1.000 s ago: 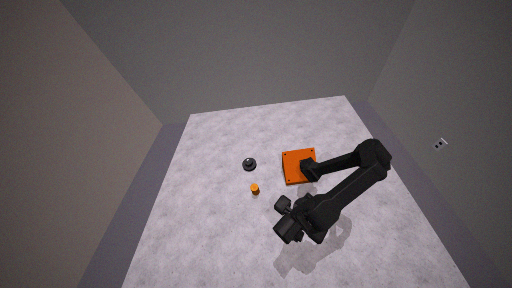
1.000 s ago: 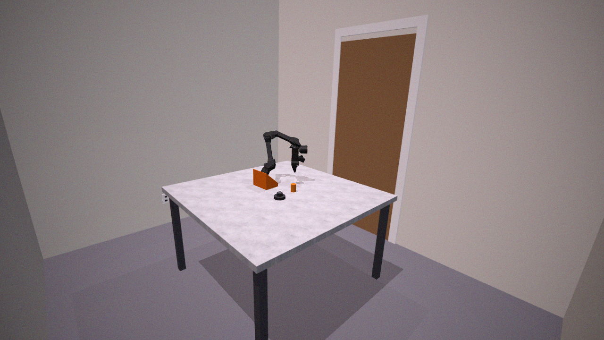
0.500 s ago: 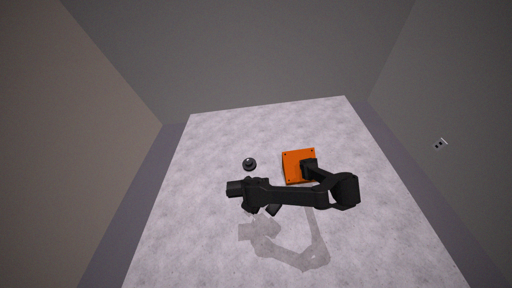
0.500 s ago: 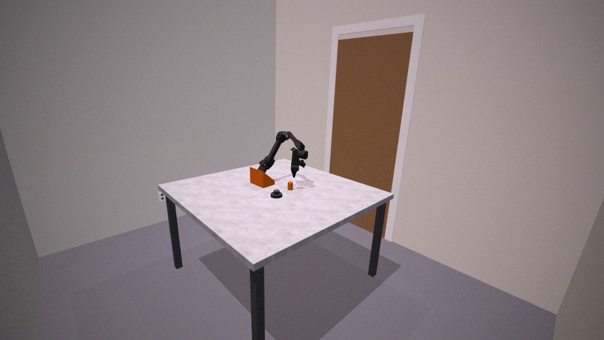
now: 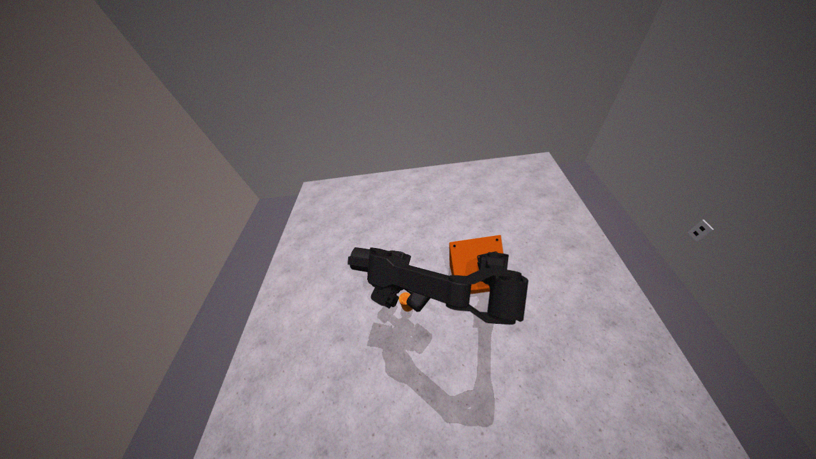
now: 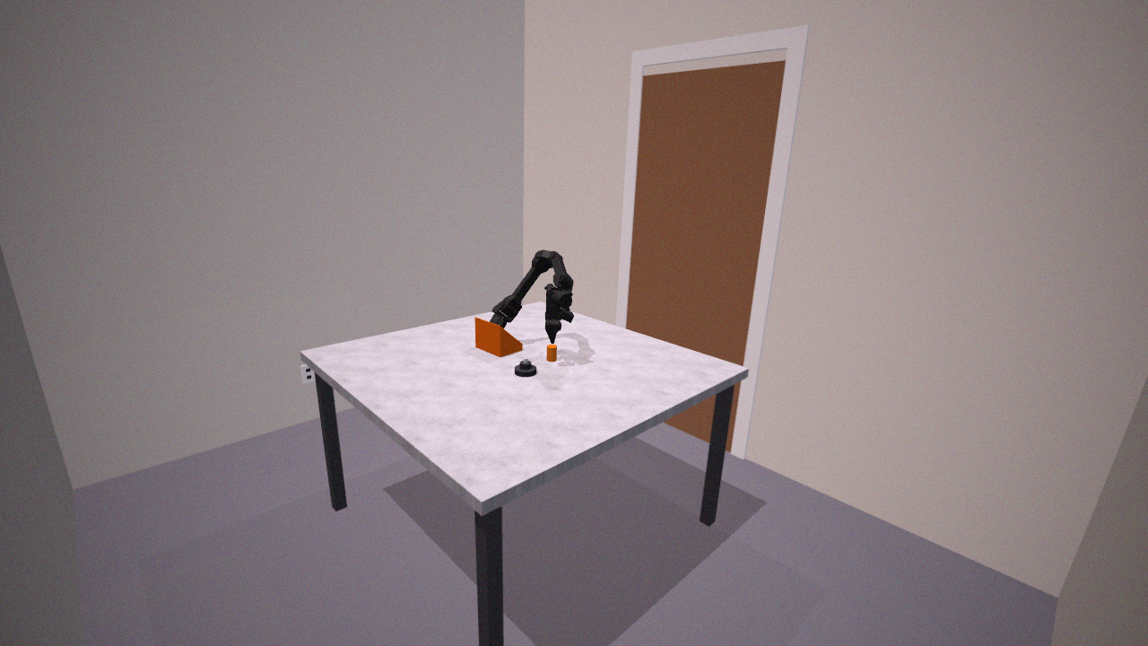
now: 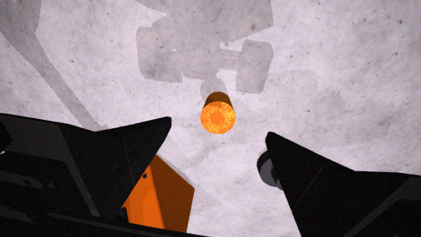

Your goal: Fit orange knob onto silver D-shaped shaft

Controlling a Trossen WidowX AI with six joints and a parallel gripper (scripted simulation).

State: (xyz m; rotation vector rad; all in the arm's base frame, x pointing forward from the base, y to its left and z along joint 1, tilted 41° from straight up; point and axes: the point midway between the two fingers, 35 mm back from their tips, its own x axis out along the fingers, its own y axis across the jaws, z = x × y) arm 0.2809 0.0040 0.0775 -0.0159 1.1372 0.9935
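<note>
My gripper tip is now 40 mm above the orange knob. Round my gripper tip: round pedestal 10 mm ahead, 170 mm to the right, 60 mm below.
</note>
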